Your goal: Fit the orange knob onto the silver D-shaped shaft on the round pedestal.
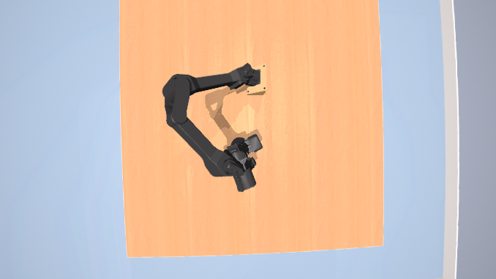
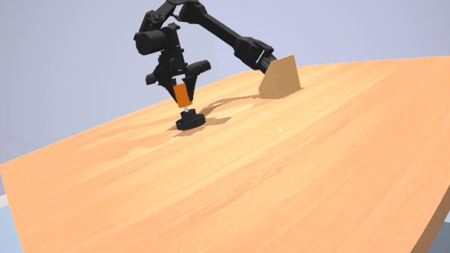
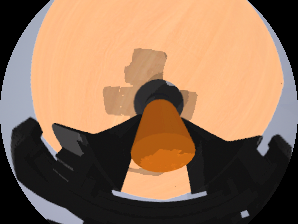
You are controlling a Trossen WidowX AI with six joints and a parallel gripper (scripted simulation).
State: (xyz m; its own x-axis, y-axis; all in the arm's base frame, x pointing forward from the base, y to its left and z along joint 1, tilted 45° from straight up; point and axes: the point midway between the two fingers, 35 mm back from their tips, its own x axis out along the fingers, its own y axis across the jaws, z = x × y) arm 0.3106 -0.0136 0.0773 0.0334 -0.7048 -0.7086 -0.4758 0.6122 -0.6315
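Now: the round pedestal 4 cm below my gripper tip. Round my gripper tip: orange knob 3 cm above.
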